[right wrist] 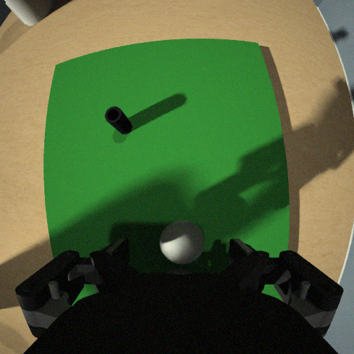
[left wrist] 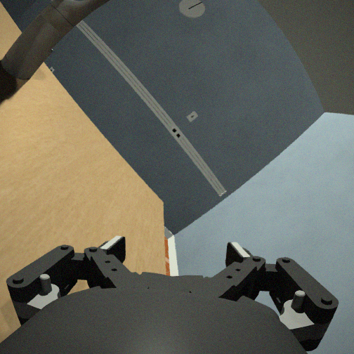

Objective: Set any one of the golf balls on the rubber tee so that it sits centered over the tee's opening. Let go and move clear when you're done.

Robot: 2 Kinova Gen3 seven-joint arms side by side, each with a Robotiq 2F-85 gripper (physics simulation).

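Observation:
A white golf ball [right wrist: 182,242] shows in the right wrist view, between and beyond the open fingertips of my right gripper [right wrist: 179,251], apart from both fingers. The black rubber tee [right wrist: 119,120] stands upright on the green mat [right wrist: 210,75], toward the upper left of that view, with its round opening bare. My left gripper [left wrist: 175,251] is open and empty, away from the mat. The tee and the balls do not show in the left wrist view. Any other balls are hidden in the right wrist view.
The wooden table [left wrist: 65,150] [right wrist: 165,20] lies around the mat and along the left of the left wrist view. A grey arm part [left wrist: 40,40] shows at that view's upper left. A pale cylindrical part [right wrist: 25,11] is at the right wrist view's upper left. Arm shadows cross the mat.

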